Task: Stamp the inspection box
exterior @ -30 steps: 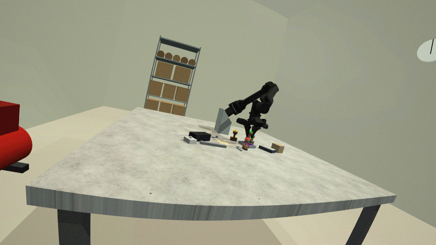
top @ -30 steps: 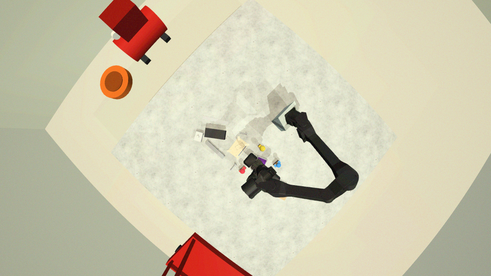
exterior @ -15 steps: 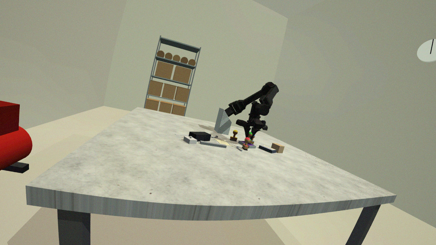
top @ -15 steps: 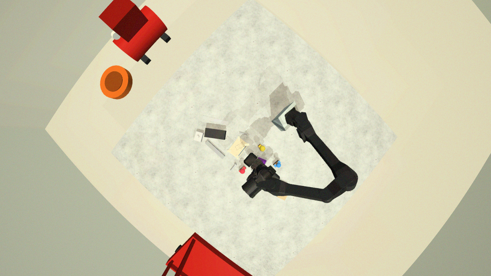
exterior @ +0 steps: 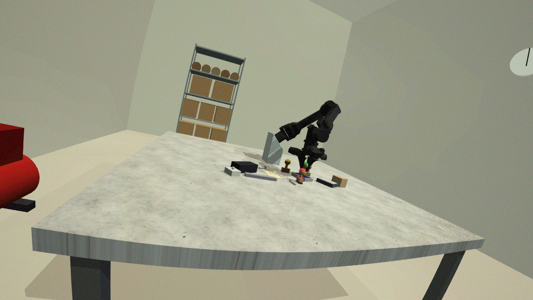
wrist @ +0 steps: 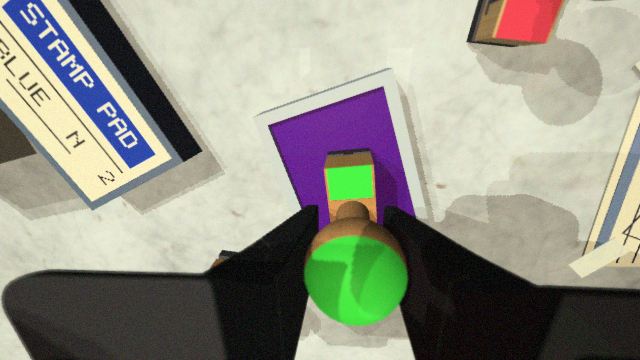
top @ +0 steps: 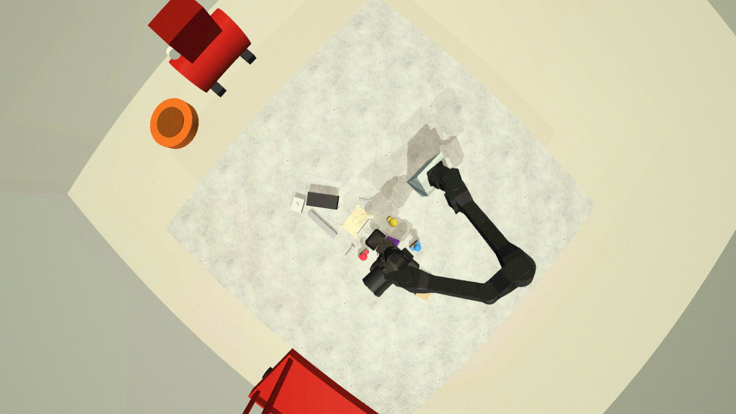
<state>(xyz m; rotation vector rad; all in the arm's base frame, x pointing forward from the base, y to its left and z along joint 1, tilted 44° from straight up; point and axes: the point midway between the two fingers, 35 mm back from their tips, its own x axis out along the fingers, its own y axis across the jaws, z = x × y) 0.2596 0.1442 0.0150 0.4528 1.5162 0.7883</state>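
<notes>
My gripper tip is right at the green-knobbed stamp. The rest, counted from my gripper tip: blue-knobbed stamp 80 mm behind, 50 mm to the left, 20 mm below; purple ink pad 30 mm below; yellow-knobbed stamp 70 mm behind, 70 mm to the right, 20 mm below.
</notes>
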